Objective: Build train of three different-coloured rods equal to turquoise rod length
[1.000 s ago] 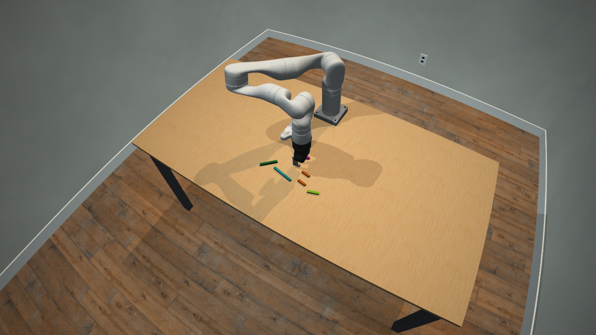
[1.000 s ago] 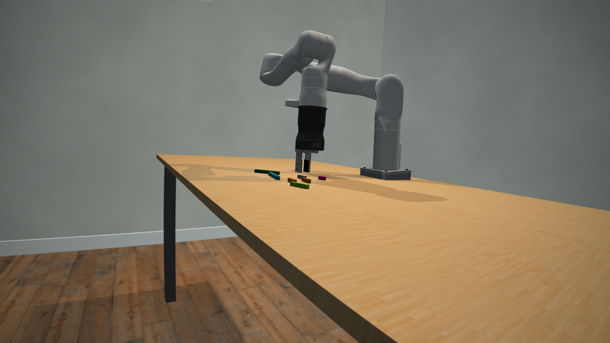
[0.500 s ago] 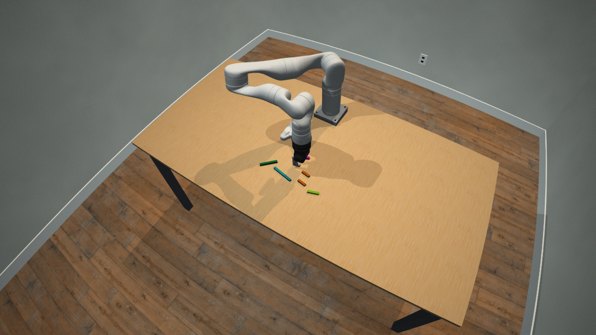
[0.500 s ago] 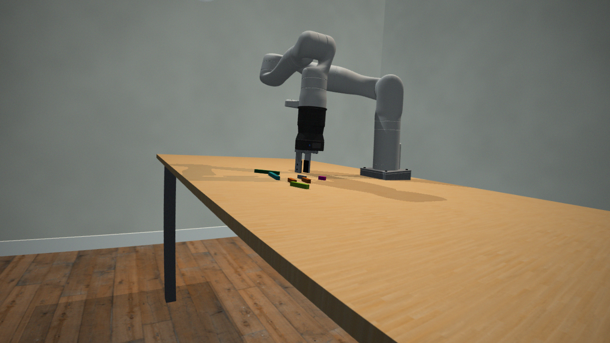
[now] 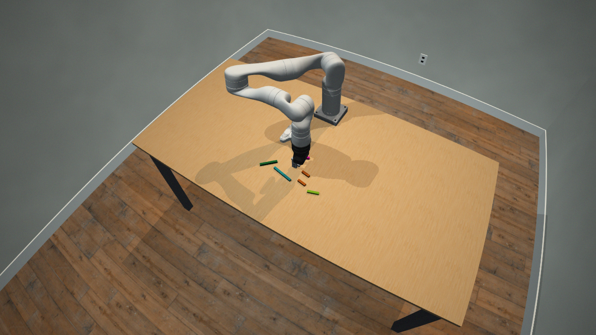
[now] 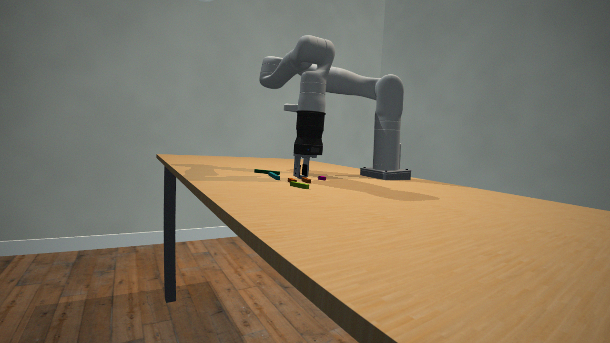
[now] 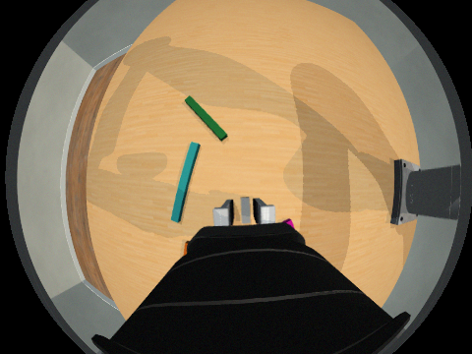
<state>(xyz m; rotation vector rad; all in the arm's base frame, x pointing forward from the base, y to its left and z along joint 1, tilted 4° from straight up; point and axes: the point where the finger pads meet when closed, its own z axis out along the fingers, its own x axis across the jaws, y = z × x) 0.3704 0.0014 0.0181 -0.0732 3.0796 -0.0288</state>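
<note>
My gripper is now 20 mm above the grey rod. Round my hand: green rod: 110 mm to the right, 50 mm ahead, 20 mm below; turquoise rod: 70 mm ahead, 30 mm to the right, 20 mm below; magenta rod: 60 mm behind, 30 mm to the left, 20 mm below.
</note>
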